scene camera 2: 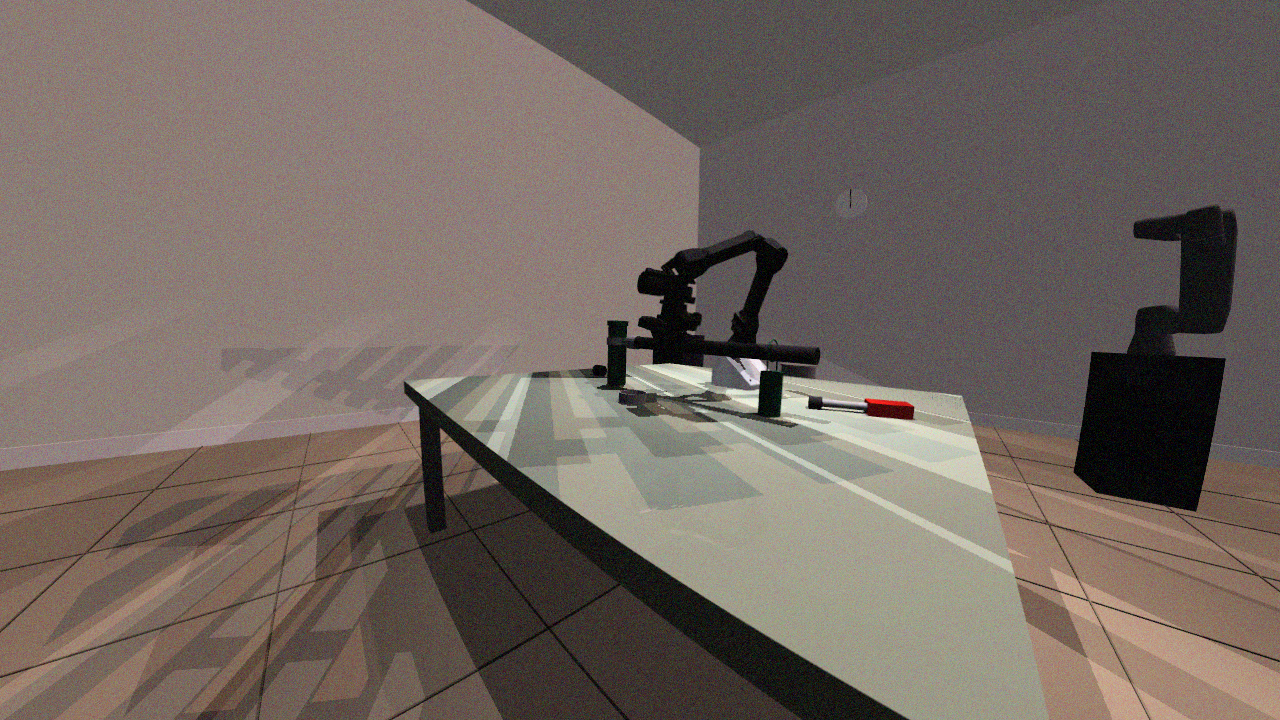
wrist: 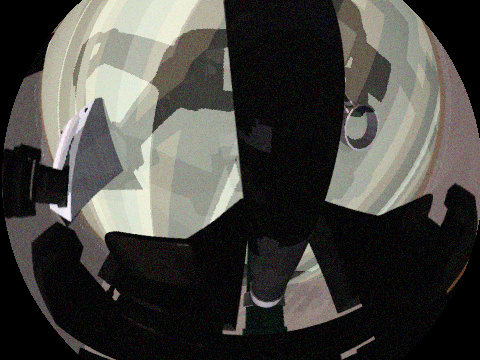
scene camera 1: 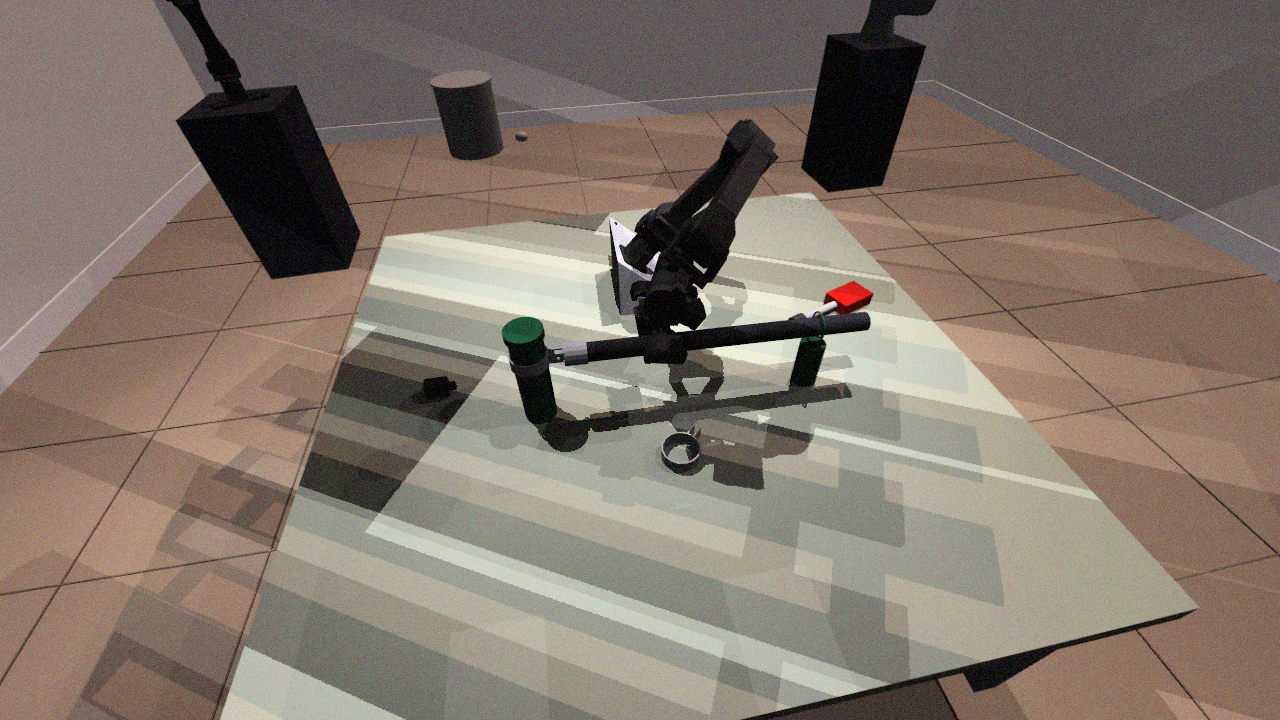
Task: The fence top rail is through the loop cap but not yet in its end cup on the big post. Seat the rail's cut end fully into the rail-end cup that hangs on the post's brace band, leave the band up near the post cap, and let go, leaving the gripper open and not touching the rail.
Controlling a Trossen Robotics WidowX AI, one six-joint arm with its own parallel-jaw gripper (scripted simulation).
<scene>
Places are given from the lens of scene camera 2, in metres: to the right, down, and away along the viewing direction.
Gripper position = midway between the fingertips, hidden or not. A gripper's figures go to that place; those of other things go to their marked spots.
gripper (scene camera 2: 663,353): 0.07, -0.02, 0.94
dark top rail (scene camera 2: 759,351): 0.26, -0.02, 0.70
red-handled tool (scene camera 2: 873,407): 0.53, 0.11, 0.70
The marked spots on the dark top rail and the red-handled tool are 0.30 m apart.
</scene>
